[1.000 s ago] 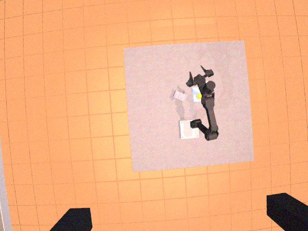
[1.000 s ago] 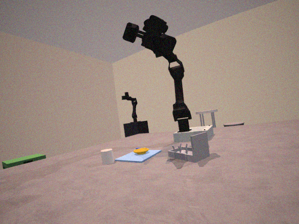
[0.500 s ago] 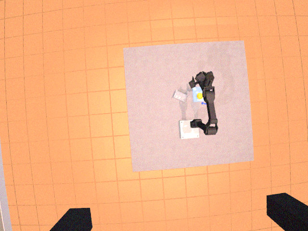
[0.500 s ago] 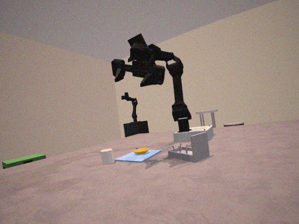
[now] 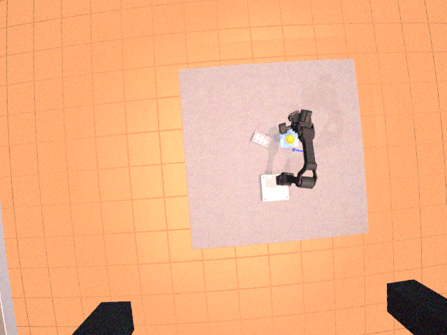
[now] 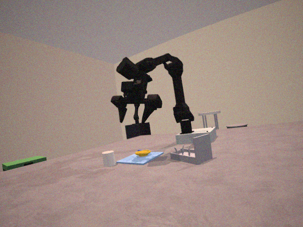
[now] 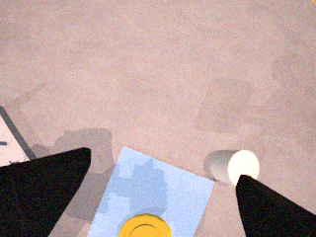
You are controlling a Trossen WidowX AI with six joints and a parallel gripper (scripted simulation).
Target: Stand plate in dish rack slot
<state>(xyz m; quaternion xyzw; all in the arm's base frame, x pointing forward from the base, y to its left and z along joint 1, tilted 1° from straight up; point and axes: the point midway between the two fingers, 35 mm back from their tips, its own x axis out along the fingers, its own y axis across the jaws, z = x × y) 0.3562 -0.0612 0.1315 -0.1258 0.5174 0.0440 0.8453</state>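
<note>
Right now the yellow plate is 13 cm below my gripper tip, 9 cm behind it and 4 cm to the right of it. The rest, counted from my gripper tip: white cup (12 cm below, 11 cm to the right, 3 cm ahead); grey dish rack (17 cm to the left, 12 cm below, 8 cm behind); light blue mat (14 cm below, 7 cm behind, 4 cm to the right).
</note>
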